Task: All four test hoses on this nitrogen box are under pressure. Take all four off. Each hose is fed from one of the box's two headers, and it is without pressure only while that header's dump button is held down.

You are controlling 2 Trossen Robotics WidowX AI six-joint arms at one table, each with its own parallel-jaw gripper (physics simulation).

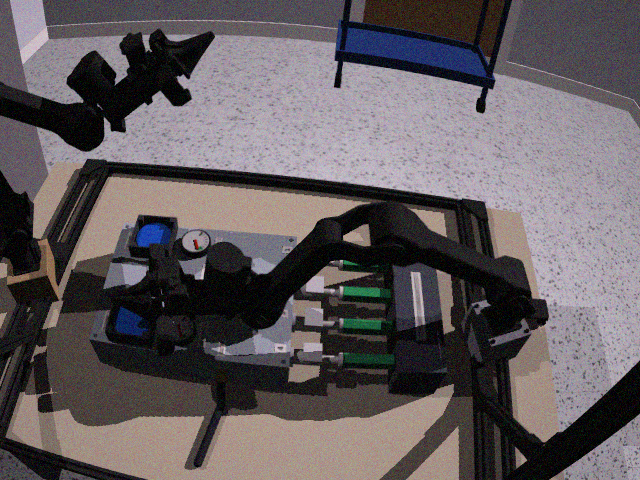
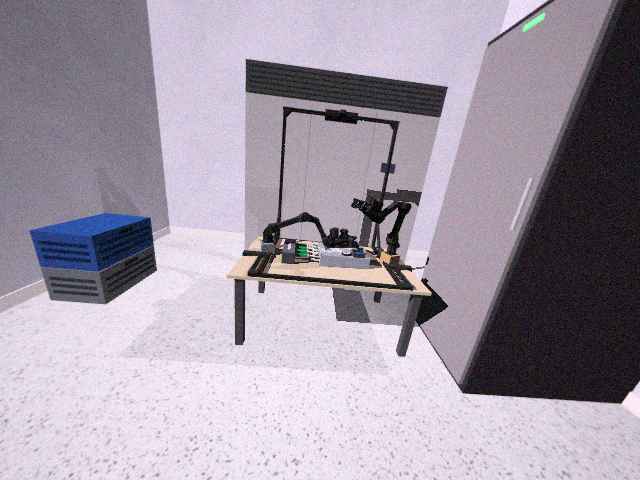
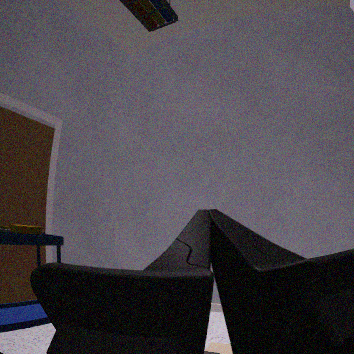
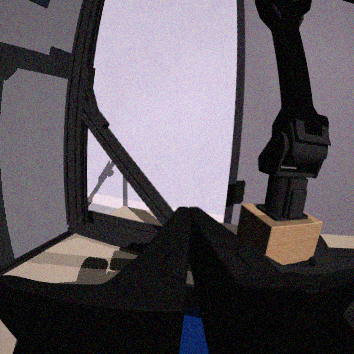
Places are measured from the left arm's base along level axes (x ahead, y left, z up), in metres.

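Pixels of known places: left gripper, between the fingertips: [image 1: 213, 33] [image 2: 353, 198] [image 3: 206, 218]; right gripper, between the fingertips: [image 1: 110, 298] [image 2: 356, 237] [image 4: 186, 216]; left arm's base, origin of its link: [image 1: 26, 261] [image 2: 390, 253] [image 4: 281, 212]; right arm's base, origin of its link: [image 1: 502, 318] [image 2: 267, 241].
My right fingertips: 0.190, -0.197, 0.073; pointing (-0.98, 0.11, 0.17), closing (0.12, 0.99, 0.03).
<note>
Ahead of a thing's pixels: the offset from my right fingertips to its middle, as dx, dy, dz. "spot": to the spot under its first point.
The grey nitrogen box [image 1: 278, 335] [image 2: 336, 257] lies on the table. An upper blue button {+0.099, +0.169, -0.072} [image 1: 153, 235] and a lower blue button {+0.026, -0.006, -0.072} [image 1: 127, 321] sit at its left. Several green hoses [image 1: 366, 292] [image 1: 361, 324] [image 1: 366, 359] lead to grey couplings {spot: +0.329, -0.067, -0.080} [image 1: 312, 316] at its right edge; the arm partly covers the top one. My right gripper [image 1: 114, 298] [image 4: 186, 216] is shut and empty, low over the box's left end near the lower button; a blue patch shows between its fingers. Contact is unclear. My left gripper [image 1: 211, 35] [image 3: 206, 218] is shut and empty, high beyond the table's far edge.
An upper gauge {spot: +0.176, +0.131, -0.060} [image 1: 195, 242] sits beside the upper button; a shaded lower gauge {spot: +0.103, -0.045, -0.061} [image 1: 178, 329] is near the lower one. A dark block {spot: +0.455, -0.217, -0.077} [image 1: 417, 364] stands at the hoses' right ends. A black line {spot: +0.095, -0.212, -0.143} [image 1: 207, 436] lies below the box. Black frame rails [image 1: 279, 178] border the table.
</note>
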